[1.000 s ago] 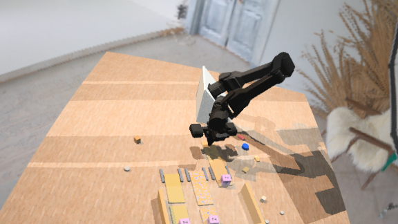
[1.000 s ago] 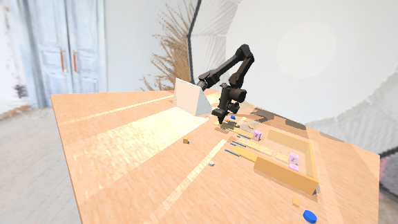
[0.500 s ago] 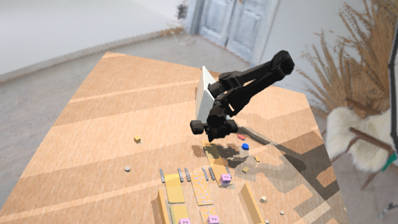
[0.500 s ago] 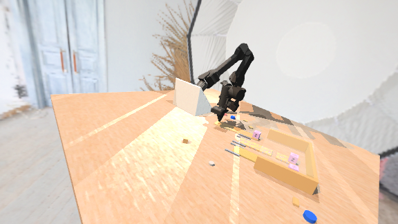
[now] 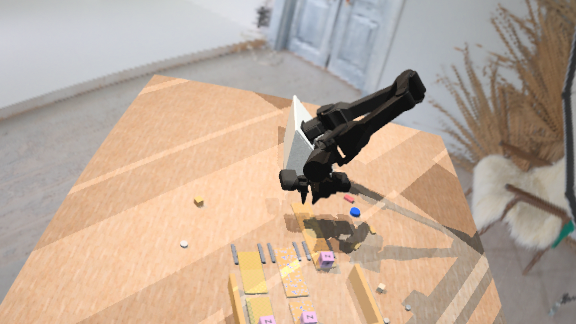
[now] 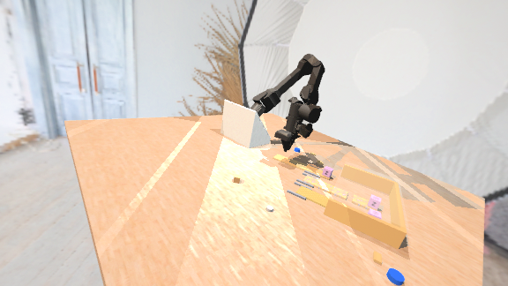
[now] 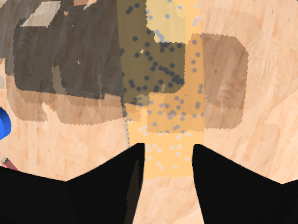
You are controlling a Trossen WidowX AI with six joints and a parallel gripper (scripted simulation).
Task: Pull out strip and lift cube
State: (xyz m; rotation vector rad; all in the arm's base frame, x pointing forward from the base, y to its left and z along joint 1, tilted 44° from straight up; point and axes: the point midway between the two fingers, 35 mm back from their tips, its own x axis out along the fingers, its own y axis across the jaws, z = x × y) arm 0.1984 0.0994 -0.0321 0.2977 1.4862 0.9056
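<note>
Right now my gripper tip is 70 mm short of the strip, 30 mm to the right of it and 40 mm above it. Round my gripper tip: small grey cube 210 mm ahead, 230 mm to the left, 40 mm below; grey disc 230 mm ahead, 280 mm to the right, 40 mm below; small orange cube 70 mm ahead, 290 mm to the right, 30 mm below.
</note>
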